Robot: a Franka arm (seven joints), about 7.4 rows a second.
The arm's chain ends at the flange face. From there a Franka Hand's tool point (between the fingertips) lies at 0.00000 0.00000 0.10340 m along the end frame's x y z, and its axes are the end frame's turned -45 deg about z.
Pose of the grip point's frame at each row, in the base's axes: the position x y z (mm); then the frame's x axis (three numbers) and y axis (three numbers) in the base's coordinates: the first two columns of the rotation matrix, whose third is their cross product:
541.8, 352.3, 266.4, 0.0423, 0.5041, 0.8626, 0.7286, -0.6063, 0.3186
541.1, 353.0, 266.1, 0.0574, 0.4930, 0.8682, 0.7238, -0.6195, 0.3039
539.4, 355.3, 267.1, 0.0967, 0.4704, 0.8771, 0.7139, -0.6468, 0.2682
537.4, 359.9, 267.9, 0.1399, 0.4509, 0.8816, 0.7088, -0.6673, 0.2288
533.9, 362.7, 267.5, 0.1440, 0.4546, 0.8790, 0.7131, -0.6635, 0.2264
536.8, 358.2, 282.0, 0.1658, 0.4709, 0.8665, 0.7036, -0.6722, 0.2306
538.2, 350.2, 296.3, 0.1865, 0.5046, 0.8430, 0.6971, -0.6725, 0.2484
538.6, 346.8, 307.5, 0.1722, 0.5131, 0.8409, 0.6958, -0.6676, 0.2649
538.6, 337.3, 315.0, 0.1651, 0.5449, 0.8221, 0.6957, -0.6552, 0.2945
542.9, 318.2, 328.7, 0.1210, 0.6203, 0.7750, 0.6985, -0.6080, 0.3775
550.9, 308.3, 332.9, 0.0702, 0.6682, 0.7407, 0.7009, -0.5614, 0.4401
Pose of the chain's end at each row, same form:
471.1, 288.7, 307.0, 0.5451, -0.0723, 0.8352, 0.4853, -0.7852, -0.3847
470.0, 289.8, 306.7, 0.5524, -0.0894, 0.8288, 0.4712, -0.7867, -0.3990
467.7, 293.2, 308.3, 0.5732, -0.1247, 0.8098, 0.4364, -0.7900, -0.4306
465.9, 298.6, 310.6, 0.6001, -0.1530, 0.7852, 0.4023, -0.7907, -0.4616
463.0, 301.3, 310.9, 0.6061, -0.1477, 0.7816, 0.4024, -0.7906, -0.4615
465.3, 299.1, 327.8, 0.6148, -0.1423, 0.7758, 0.3803, -0.8083, -0.4496
466.6, 294.2, 345.6, 0.6248, -0.1187, 0.7717, 0.3610, -0.8323, -0.4204
466.5, 291.0, 356.3, 0.6138, -0.1092, 0.7819, 0.3702, -0.8349, -0.4073
466.3, 283.2, 365.4, 0.6087, -0.0780, 0.7896, 0.3752, -0.8486, -0.3731
470.0, 266.9, 381.1, 0.5795, 0.0087, 0.8149, 0.4084, -0.8685, -0.2811
477.5, 257.8, 385.4, 0.5453, 0.0755, 0.8350, 0.4460, -0.8695, -0.2126

